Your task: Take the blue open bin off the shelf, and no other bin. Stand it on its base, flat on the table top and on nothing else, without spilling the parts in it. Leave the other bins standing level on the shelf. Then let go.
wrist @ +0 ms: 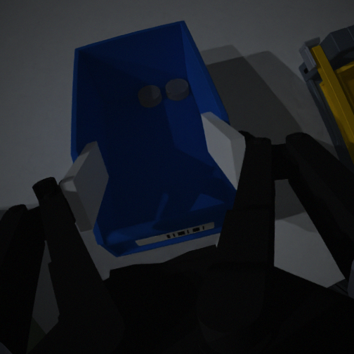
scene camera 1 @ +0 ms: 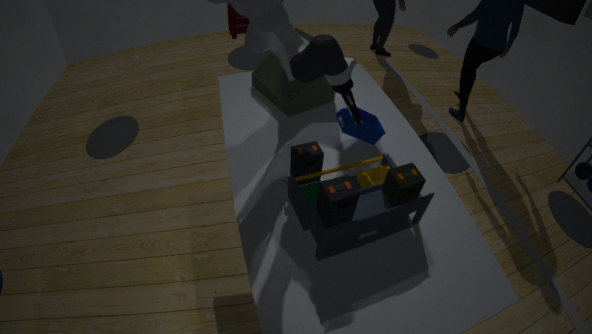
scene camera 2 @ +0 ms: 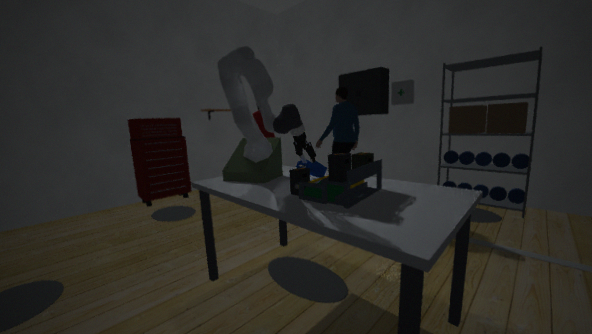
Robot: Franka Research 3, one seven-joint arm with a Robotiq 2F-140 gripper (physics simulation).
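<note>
The blue open bin (scene camera 1: 367, 131) (scene camera 2: 315, 169) (wrist: 135, 165) is off the shelf, low over the table on the robot's side. It looks tilted in the scene views; whether its base touches the table is unclear. Two grey round parts (wrist: 149, 96) (wrist: 177, 89) lie inside. My gripper (scene camera 1: 358, 121) (scene camera 2: 308, 159) (wrist: 153, 145) has its fingers spread inside the bin, pads against both side walls, and holds it. The grey shelf (scene camera 1: 395, 222) (scene camera 2: 363, 172) carries a yellow bin (scene camera 1: 372, 176) and a green bin (scene camera 1: 310, 192) (scene camera 2: 340, 192), partly hidden.
Dark boxes with orange clips stand on the shelf, one (scene camera 1: 338, 202) (scene camera 2: 340, 167) at the near left and one (scene camera 1: 405, 186) (scene camera 2: 362, 160) at the right. Another dark box (scene camera 1: 306, 162) (scene camera 2: 300, 181) stands beside the shelf. The green robot base (scene camera 1: 292, 92) (scene camera 2: 252, 167) stands behind.
</note>
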